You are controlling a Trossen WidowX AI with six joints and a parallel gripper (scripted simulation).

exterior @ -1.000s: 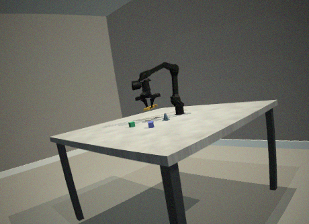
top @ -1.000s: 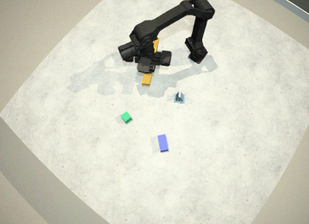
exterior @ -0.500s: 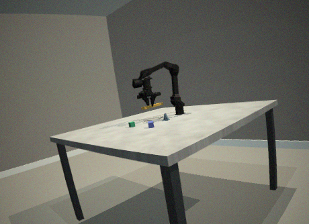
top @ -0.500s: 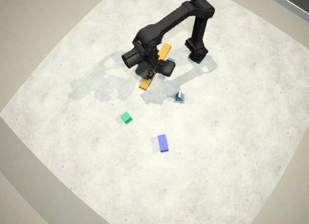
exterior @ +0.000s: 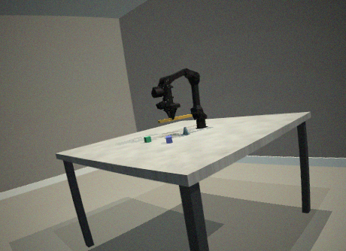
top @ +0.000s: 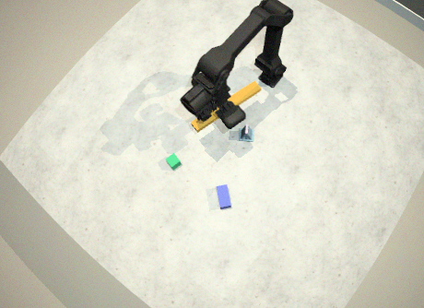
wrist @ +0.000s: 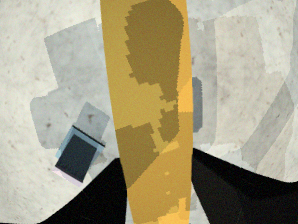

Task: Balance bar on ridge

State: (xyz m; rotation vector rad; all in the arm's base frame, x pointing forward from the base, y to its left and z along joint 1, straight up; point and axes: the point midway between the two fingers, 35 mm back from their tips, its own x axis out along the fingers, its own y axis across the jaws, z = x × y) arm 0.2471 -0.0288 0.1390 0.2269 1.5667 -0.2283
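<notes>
Now: the orange bar 3 cm behind my gripper tip and 1 cm to the left of it. The rest, counted from my gripper tip: ridge: 9 cm to the left, 6 cm below, 2 cm behind; then blue block: 19 cm ahead, 15 cm to the left, 9 cm below; then green cube: 19 cm ahead, 9 cm below, 4 cm to the right.
</notes>
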